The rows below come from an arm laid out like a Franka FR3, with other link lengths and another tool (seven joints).
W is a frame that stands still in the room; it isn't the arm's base.
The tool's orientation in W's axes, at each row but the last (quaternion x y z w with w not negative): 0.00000 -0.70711 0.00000 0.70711; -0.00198 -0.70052 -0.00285 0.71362; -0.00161 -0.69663 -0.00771 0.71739; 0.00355 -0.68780 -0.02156 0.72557; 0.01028 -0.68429 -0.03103 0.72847; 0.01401 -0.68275 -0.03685 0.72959; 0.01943 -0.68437 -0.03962 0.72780; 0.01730 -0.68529 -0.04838 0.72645; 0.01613 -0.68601 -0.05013 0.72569
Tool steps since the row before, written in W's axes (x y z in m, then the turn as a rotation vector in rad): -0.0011 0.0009 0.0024 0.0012 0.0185 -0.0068; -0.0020 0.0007 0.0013 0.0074 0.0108 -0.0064; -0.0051 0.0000 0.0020 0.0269 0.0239 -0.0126; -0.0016 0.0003 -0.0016 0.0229 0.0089 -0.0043; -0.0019 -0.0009 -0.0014 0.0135 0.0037 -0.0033; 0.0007 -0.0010 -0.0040 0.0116 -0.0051 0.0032; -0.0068 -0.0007 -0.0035 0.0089 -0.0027 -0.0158; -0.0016 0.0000 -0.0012 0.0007 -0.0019 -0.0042; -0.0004 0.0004 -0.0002 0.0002 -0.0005 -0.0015
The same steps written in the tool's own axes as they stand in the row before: 0.0024 0.0009 0.0011 -0.0068 0.0185 -0.0012; 0.0013 0.0007 0.0020 -0.0063 0.0108 -0.0074; 0.0018 -0.0001 0.0052 -0.0120 0.0241 -0.0269; -0.0017 0.0002 0.0015 -0.0034 0.0093 -0.0229; -0.0015 -0.0010 0.0018 -0.0027 0.0039 -0.0136; -0.0039 -0.0013 -0.0010 0.0043 -0.0045 -0.0115; -0.0038 -0.0012 0.0065 -0.0150 -0.0037 -0.0099; -0.0013 -0.0002 0.0015 -0.0040 -0.0022 -0.0010; -0.0003 0.0004 0.0004 -0.0014 -0.0006 -0.0003
